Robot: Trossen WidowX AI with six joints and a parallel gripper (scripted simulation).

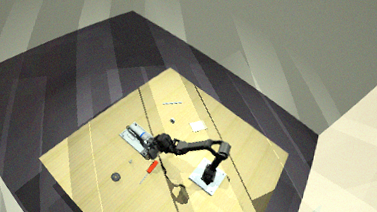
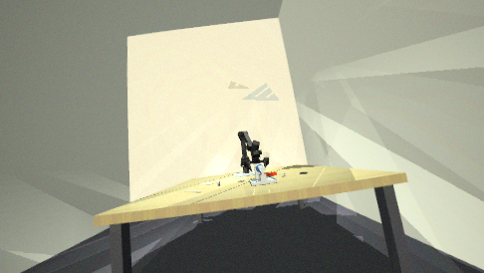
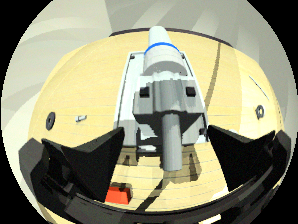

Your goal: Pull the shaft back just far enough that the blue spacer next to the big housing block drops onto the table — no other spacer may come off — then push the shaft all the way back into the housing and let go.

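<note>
Right now the long pale shaft is 6 cm ahead of my gripper tip, 2 cm above it and 1 cm to the left of it. From my gripper tip the other things lie so: thin bar (38 cm to the right, 23 cm ahead, 5 cm below); then blue spacer (8 cm ahead, 2 cm to the left, 2 cm above); then paper slip (40 cm to the right, 5 cm below, 5 cm behind).
</note>
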